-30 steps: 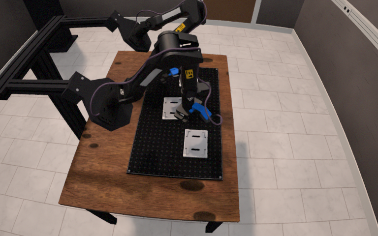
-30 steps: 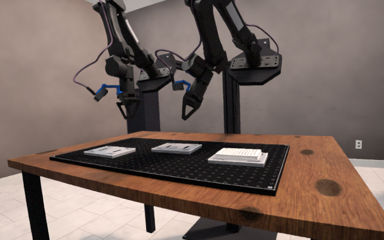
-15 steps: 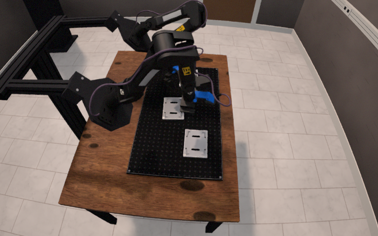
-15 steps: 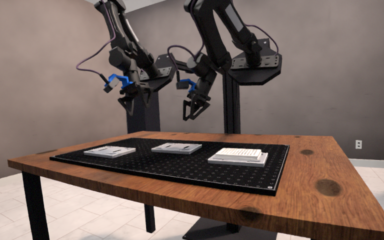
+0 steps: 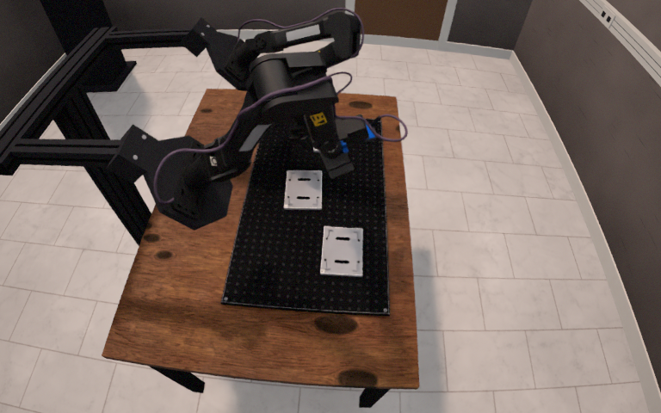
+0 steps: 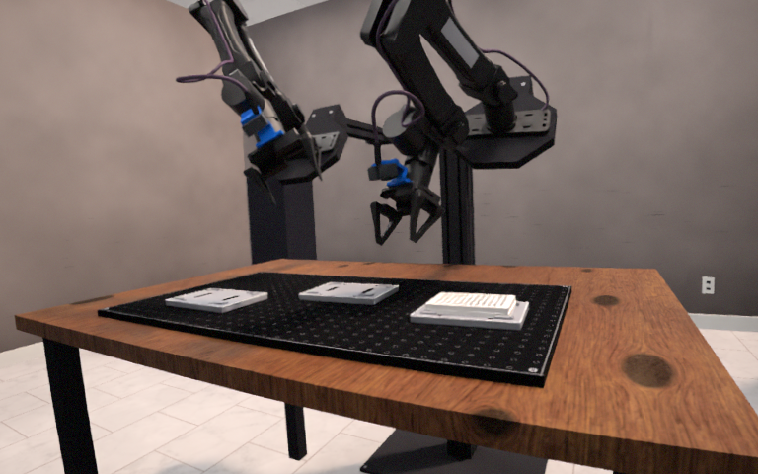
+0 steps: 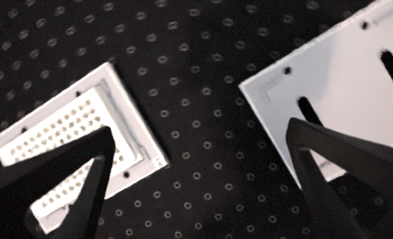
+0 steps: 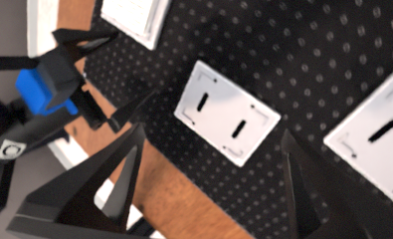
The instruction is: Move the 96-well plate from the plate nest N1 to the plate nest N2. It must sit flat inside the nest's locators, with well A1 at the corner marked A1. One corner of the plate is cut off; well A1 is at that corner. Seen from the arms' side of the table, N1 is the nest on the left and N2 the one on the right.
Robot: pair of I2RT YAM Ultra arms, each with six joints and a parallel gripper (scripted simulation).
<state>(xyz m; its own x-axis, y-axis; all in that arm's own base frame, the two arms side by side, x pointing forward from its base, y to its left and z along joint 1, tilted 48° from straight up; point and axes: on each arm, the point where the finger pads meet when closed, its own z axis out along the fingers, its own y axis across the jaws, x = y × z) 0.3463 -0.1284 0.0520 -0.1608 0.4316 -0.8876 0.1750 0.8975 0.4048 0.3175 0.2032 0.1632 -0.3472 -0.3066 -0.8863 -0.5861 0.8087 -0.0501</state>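
My left gripper is now 40 mm short of the white 96-well plate, 140 mm to the right of it and 100 mm above it. Also, from my left hand: plate nest: 100 mm ahead, 360 mm to the right, 110 mm below.
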